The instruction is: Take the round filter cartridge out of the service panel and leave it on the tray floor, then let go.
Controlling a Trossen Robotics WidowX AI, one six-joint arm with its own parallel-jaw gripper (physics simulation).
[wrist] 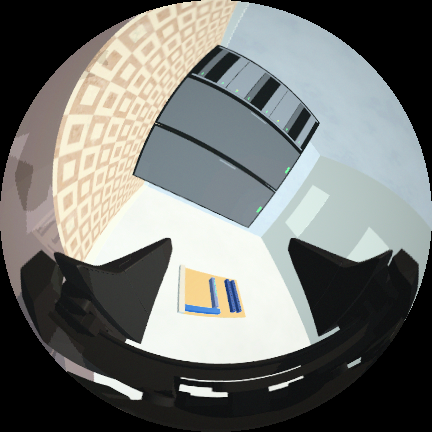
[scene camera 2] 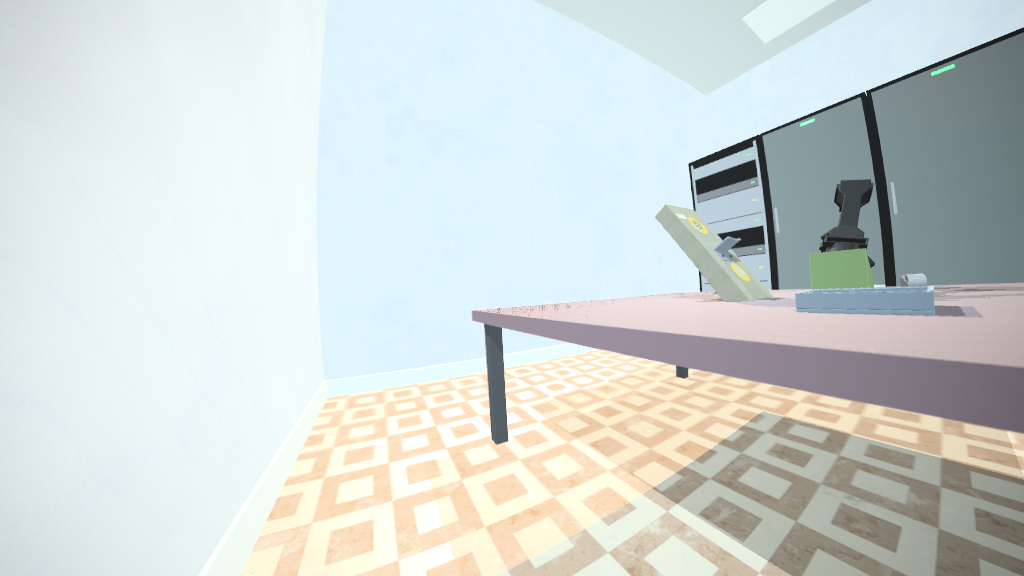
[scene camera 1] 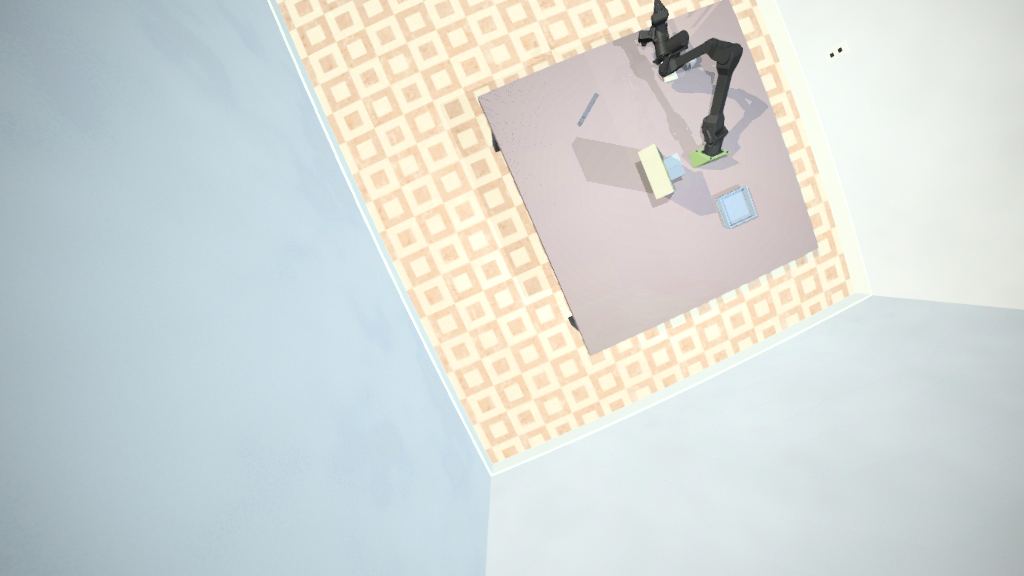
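Note:
The cream service panel [scene camera 1: 656,171] [scene camera 2: 705,252] leans at a slant on the table, with two yellow rings and a grey-blue lever [scene camera 2: 728,247] on its face. I cannot make out the round filter cartridge in it. The light blue tray [scene camera 1: 721,213] [scene camera 2: 865,303] lies flat on the table, with a low rim. My gripper [scene camera 1: 658,7] [wrist: 232,244] is wide open and empty, raised near the table edge far from panel and tray. In the wrist view, neither panel nor tray shows between the fingers. The gripper does not show in scene camera 2.
The arm stands on a green block [scene camera 1: 703,158] [scene camera 2: 839,269] between panel and tray. A pale cylinder [scene camera 2: 914,279] lies behind the tray in scene camera 2. A small white piece [scene camera 1: 670,78] lies under the forearm. A grey-blue strip [scene camera 1: 587,110] lies on the table [scene camera 1: 644,279].

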